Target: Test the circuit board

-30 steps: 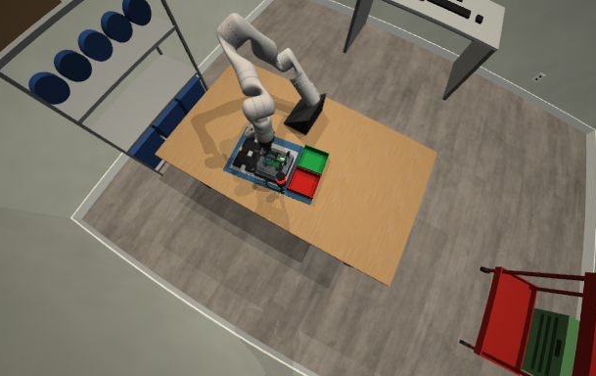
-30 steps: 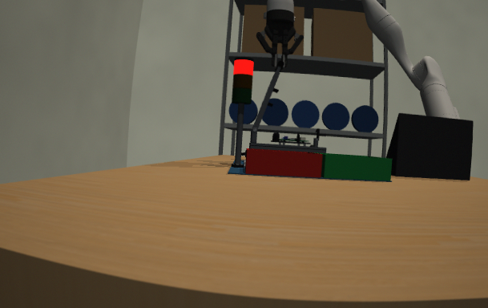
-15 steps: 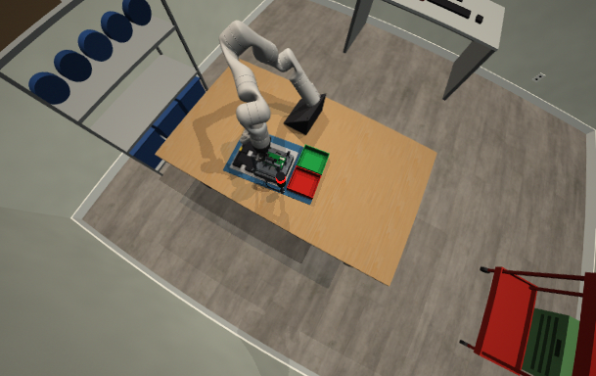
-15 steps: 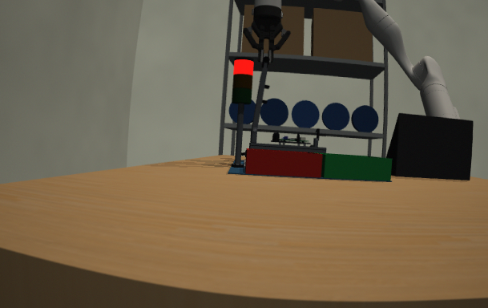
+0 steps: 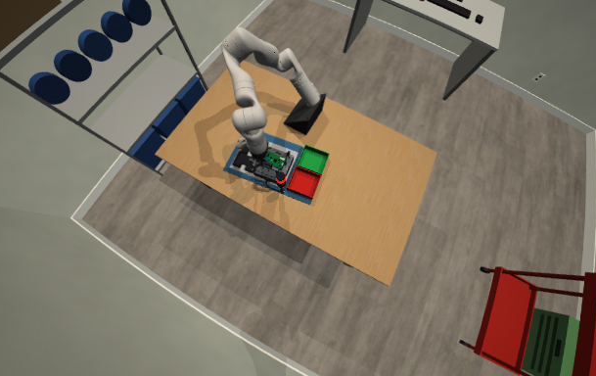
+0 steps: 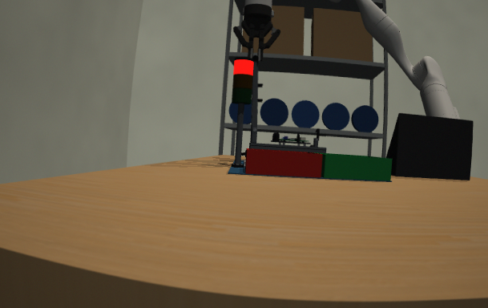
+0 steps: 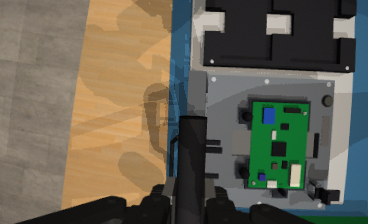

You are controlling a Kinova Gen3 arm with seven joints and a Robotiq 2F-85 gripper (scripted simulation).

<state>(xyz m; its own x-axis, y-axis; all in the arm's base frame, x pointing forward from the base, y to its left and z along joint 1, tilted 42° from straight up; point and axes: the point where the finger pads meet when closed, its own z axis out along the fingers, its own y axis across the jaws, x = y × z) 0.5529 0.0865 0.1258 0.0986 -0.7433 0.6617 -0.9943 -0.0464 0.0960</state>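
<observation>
The green circuit board is 11 cm behind my hand, 1 cm to the right of it and 22 cm below it. Also, from my hand: tester lid: 10 cm below; then red bin: 8 cm behind, 19 cm to the left, 28 cm below; then green bin: 23 cm behind, 18 cm to the left, 28 cm below.
</observation>
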